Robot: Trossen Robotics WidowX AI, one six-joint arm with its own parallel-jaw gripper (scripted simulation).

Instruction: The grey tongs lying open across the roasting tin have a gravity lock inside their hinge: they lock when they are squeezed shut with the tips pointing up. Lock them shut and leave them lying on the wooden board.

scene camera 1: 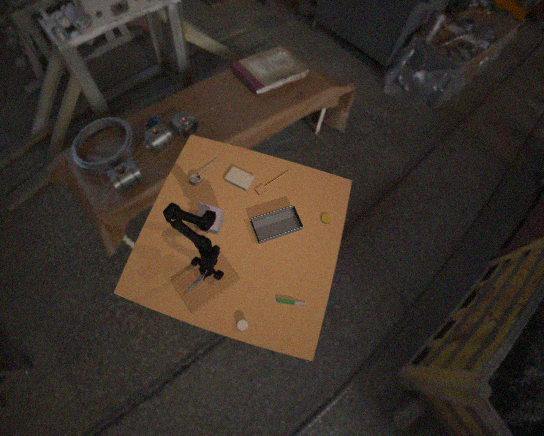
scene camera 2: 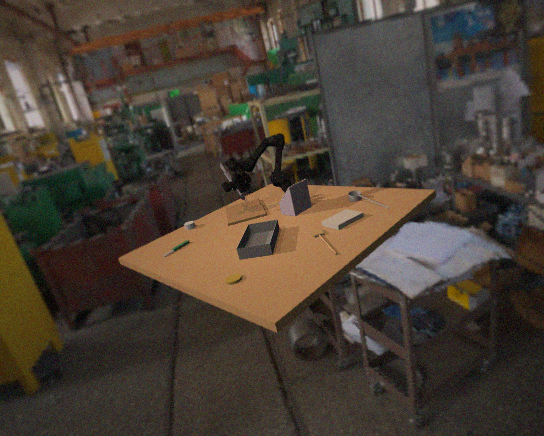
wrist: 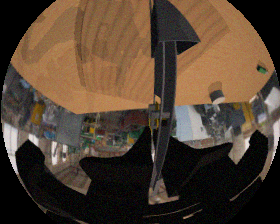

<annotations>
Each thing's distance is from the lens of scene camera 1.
wooden board (scene camera 1: 210, 287): 174 cm
roasting tin (scene camera 1: 278, 223): 187 cm
</annotations>
